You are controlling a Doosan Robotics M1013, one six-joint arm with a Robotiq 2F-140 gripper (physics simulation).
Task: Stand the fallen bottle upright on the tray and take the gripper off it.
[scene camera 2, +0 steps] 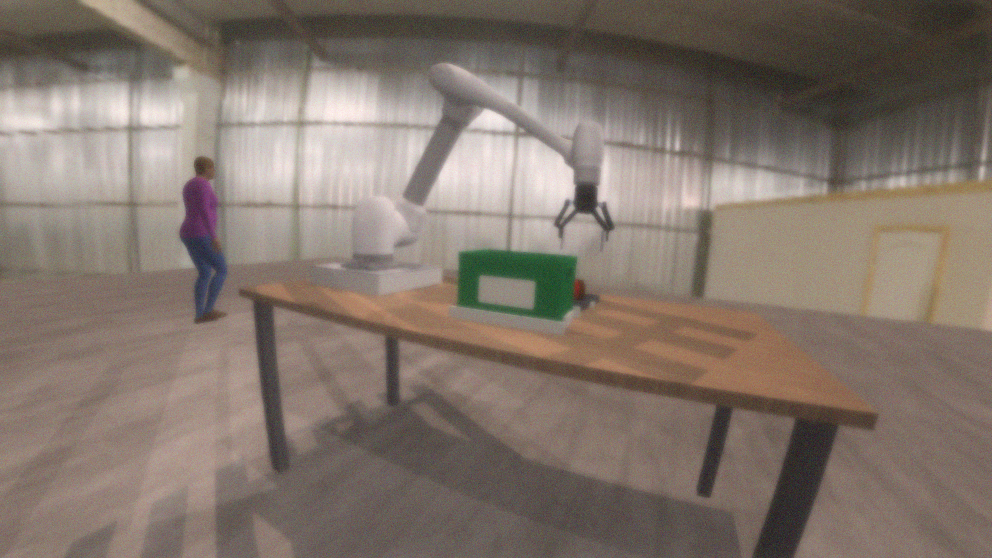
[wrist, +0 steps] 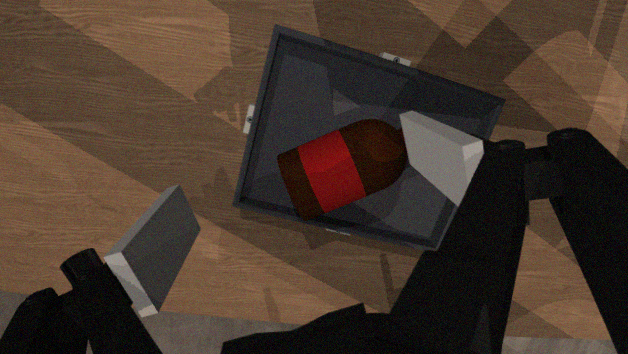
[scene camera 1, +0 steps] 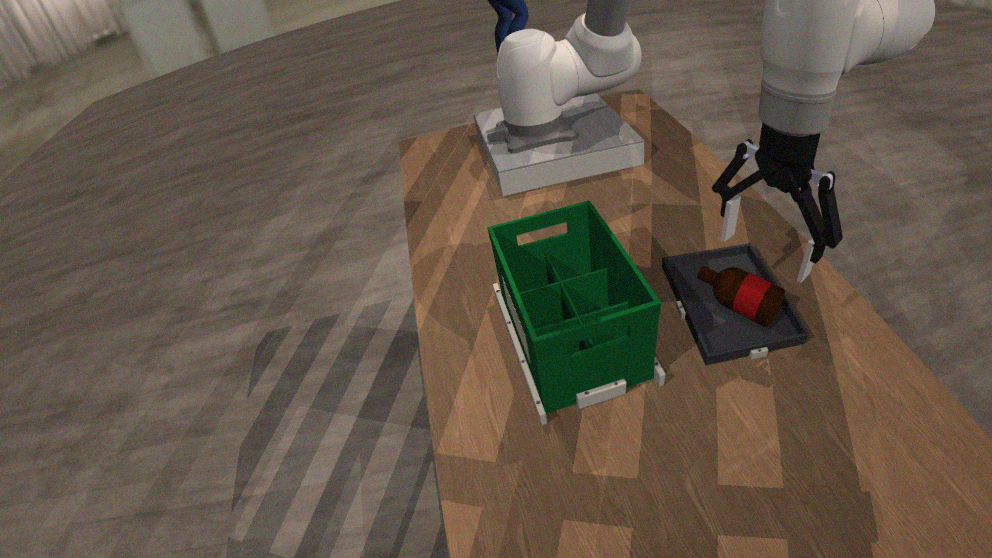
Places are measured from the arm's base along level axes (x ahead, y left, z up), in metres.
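Where they show: gripper, between the fingertips: (scene camera 2: 582, 250) (wrist: 295, 173) (scene camera 1: 764, 256); arm's base, origin of its link: (scene camera 2: 373, 267) (scene camera 1: 535, 132).
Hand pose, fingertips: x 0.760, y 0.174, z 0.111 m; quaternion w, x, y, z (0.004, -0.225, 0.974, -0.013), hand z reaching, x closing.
Things, the pixels of their centre, and the offset from my fingertips. Level surfaces: height alone.
- brown bottle with a red label, middle of its body: (wrist: 362, 158) (scene camera 1: 737, 289) dz -0.141, dx -0.072, dy +0.019 m
- dark grey tray, middle of its body: (wrist: 365, 150) (scene camera 1: 730, 298) dz -0.170, dx -0.081, dy +0.017 m
- green crate with dividers, middle of its body: (scene camera 1: 569, 301) (scene camera 2: 518, 286) dz -0.095, dx -0.108, dy -0.285 m
- wooden table, height of its surface: dz -0.183 m
A brown bottle with a red label (scene camera 1: 749, 294) (wrist: 332, 171) lies on its side in the dark grey tray (scene camera 1: 721, 340) (wrist: 257, 120). In scene camera 1 its neck points to the back left and its base to the front right. In the wrist view one finger pad hides the neck. In scene camera 2 a small red part of the bottle (scene camera 2: 579, 289) shows behind the crate. My gripper (scene camera 1: 767, 251) (scene camera 2: 582, 242) (wrist: 295, 173) is open and empty, well above the table and the tray, apart from the bottle.
A green crate with dividers (scene camera 1: 603, 360) (scene camera 2: 516, 260) stands left of the tray in scene camera 1, with pale stops around its base. The arm's base block (scene camera 1: 572, 174) (scene camera 2: 378, 281) is at the back of the wooden table (scene camera 1: 679, 444) (scene camera 2: 624, 367). A person (scene camera 2: 201, 215) stands beyond the table.
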